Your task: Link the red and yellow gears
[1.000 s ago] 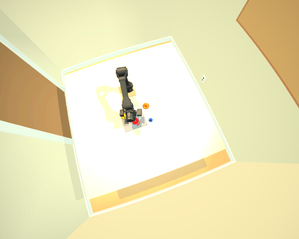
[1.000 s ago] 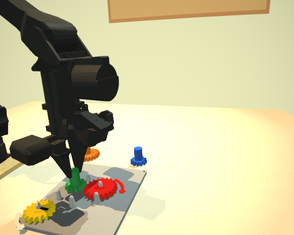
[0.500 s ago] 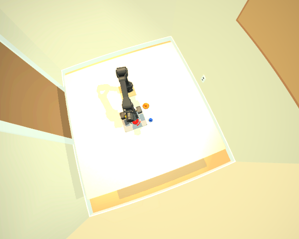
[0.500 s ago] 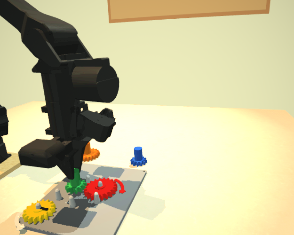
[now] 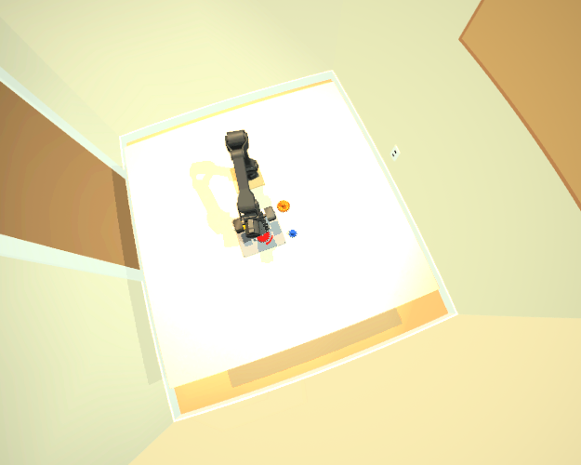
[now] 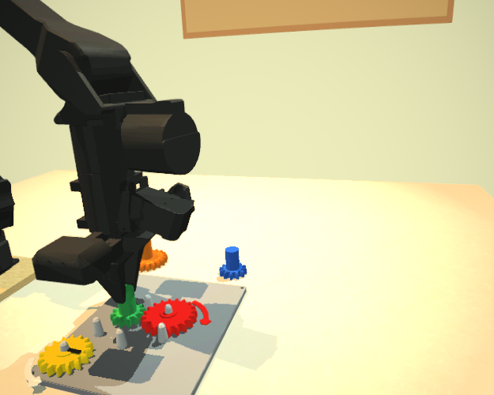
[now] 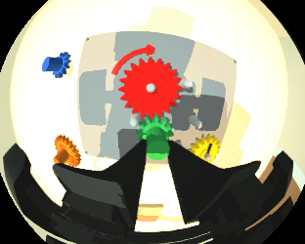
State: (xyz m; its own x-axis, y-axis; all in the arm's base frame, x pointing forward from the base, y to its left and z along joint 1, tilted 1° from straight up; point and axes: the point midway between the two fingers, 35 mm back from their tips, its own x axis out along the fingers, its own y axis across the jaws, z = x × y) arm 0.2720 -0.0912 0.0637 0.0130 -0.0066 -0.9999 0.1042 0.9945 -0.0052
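Now: gripper tip 1 cm above the green gear. The rest, counted from my gripper tip: yellow gear (4 cm behind, 7 cm to the right, 2 cm below); red gear (5 cm ahead, 2 cm below); red arrow (8 cm ahead, 2 cm to the left, 3 cm below).
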